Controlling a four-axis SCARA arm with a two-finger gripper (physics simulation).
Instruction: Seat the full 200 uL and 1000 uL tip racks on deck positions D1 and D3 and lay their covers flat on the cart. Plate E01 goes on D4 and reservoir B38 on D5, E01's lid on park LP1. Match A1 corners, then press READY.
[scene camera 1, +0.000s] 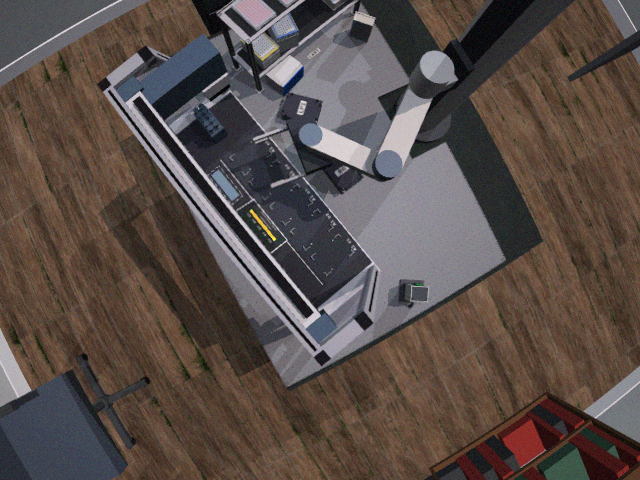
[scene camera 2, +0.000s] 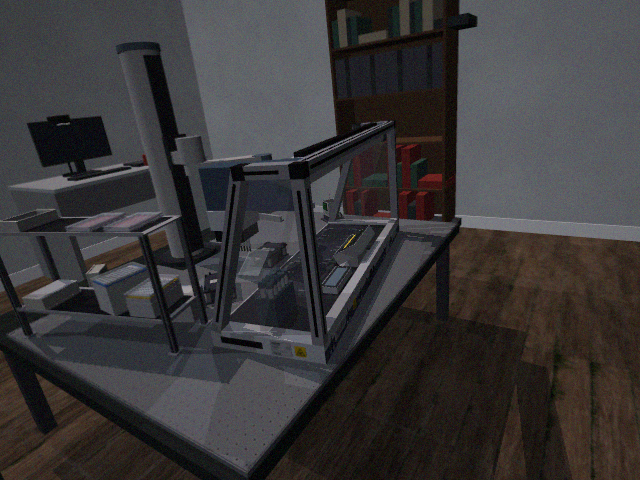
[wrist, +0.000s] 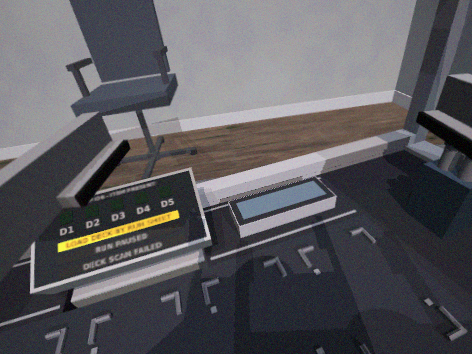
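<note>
My gripper (scene camera 1: 262, 161) (wrist: 266, 113) is open and empty, its fingers spread over the rear part of the dark deck (scene camera 1: 199, 147) (wrist: 300, 325). Corner brackets mark the deck positions; no rack or plate stands in those in view. A yellow-edged tip rack (scene camera 1: 266, 47) (scene camera 2: 154, 296) and a blue-edged tip rack (scene camera 1: 283, 26) (scene camera 2: 119, 286) stand on the cart's lower shelf. Pink-topped plates (scene camera 1: 253, 12) (scene camera 2: 135, 221) lie on its upper shelf; their labels are unreadable. A black labelled stand (scene camera 1: 312, 103) is beside the deck. The sloped screen (scene camera 1: 262, 224) (wrist: 112, 232) reads "RUN PAUSED" and "DECK SCAN FAILED".
The cart (scene camera 1: 251, 64) (scene camera 2: 157, 294) stands beside the framed enclosure (scene camera 1: 222, 206) (scene camera 2: 312, 268). A blue-and-white box (scene camera 1: 285, 73) is by the cart. A blue tube block (scene camera 1: 209, 122) and a tray with a blue pane (scene camera 1: 224, 184) (wrist: 282, 200) sit in the enclosure. A small device (scene camera 1: 417, 293) stands at the table edge.
</note>
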